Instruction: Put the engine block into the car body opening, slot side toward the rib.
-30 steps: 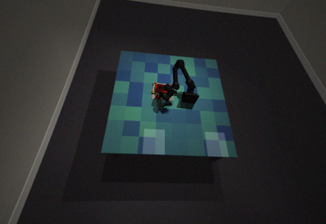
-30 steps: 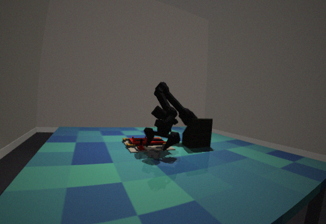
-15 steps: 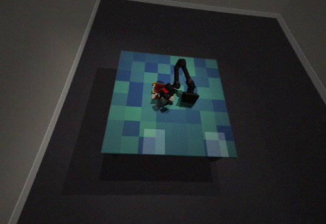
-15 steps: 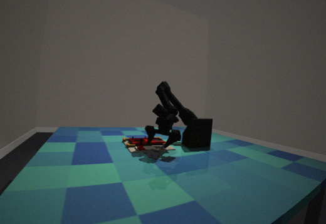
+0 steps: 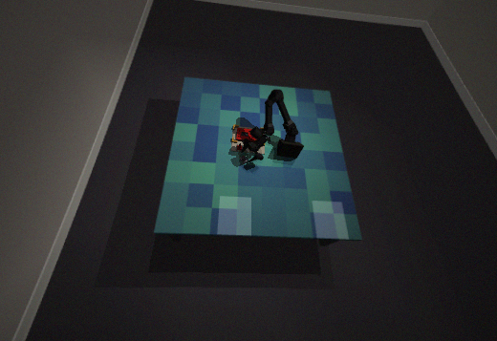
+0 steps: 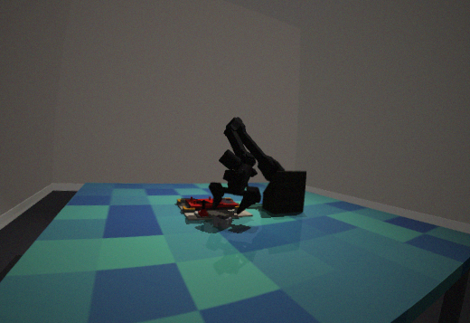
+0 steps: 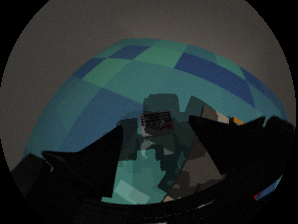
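The dark grey engine block lies 40 mm below my gripper tip, 10 mm to the left of it and 10 mm ahead of it.
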